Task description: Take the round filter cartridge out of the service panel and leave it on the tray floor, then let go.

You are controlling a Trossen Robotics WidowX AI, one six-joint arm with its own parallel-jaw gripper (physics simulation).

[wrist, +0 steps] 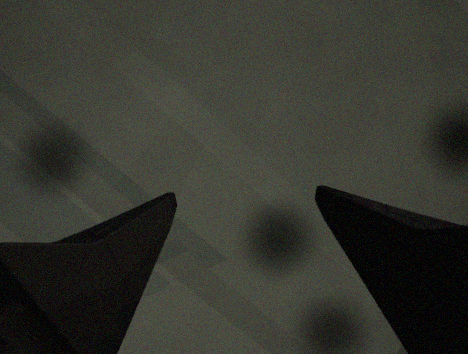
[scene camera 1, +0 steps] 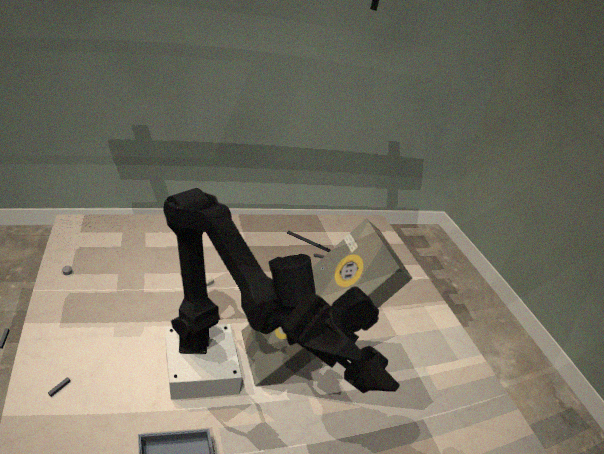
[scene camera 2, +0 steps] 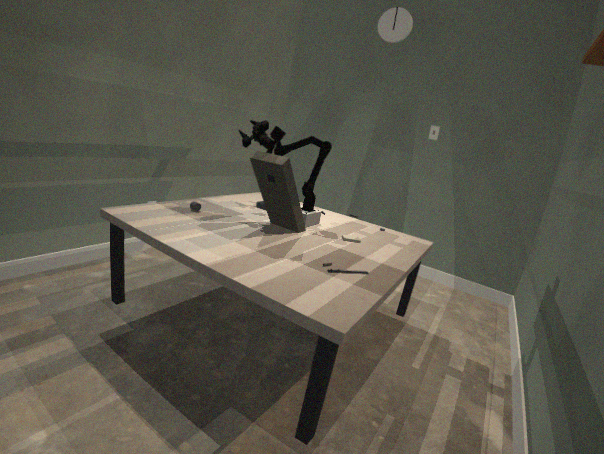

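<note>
The service panel (scene camera 1: 372,242) (scene camera 2: 281,197) is a tilted grey-green box on the table. On its face, a yellow ring (scene camera 1: 338,280) surrounds a round grey piece (scene camera 1: 349,270) with dark slots; I cannot tell whether this is the filter cartridge. Part of a second yellow ring (scene camera 1: 280,334) shows lower down, mostly hidden by the arm. My gripper (scene camera 1: 385,352) (scene camera 2: 246,127) (wrist: 245,195) is open and empty. It is raised near the panel, its fingers pointing away from it, with wall between the fingertips in the wrist view. The tray (scene camera 1: 175,444) lies at the bottom edge of scene view 1, partly cut off.
The arm's white base (scene camera 1: 204,365) (scene camera 2: 312,218) stands beside the panel's lower end. A thin dark rod (scene camera 1: 308,241) (scene camera 2: 348,272) lies behind the panel in scene view 1. A short dark bar (scene camera 1: 59,387) lies at the left. A dark ball (scene camera 2: 195,206) rests on the table (scene camera 2: 240,255).
</note>
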